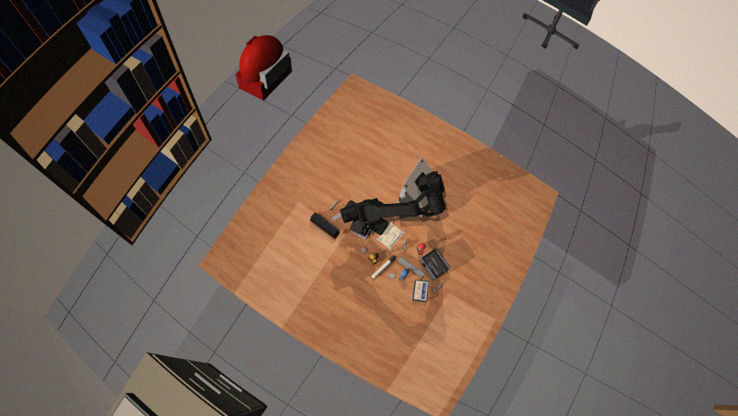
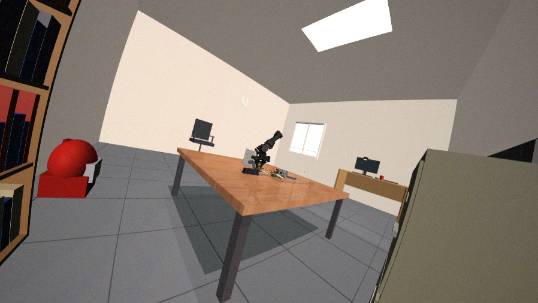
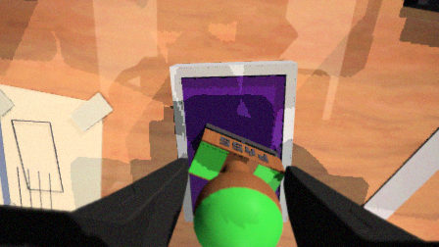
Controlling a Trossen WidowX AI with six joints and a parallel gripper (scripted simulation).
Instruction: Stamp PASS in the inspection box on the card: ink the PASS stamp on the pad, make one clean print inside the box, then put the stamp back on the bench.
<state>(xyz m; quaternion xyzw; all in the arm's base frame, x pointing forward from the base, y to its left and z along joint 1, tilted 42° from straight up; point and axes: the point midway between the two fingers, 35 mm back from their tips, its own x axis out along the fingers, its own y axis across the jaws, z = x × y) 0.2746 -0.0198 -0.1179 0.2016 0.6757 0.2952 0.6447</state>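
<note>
Now: the purple ink pad 3 cm below my gripper tip. From my gripper tip the other things lie so: ruler (10 cm to the right, 4 cm below, 1 cm behind); then cream card (11 cm to the left, 4 cm below, 4 cm behind); then yellow stamp (12 cm to the left, 10 cm ahead, 2 cm below).
</note>
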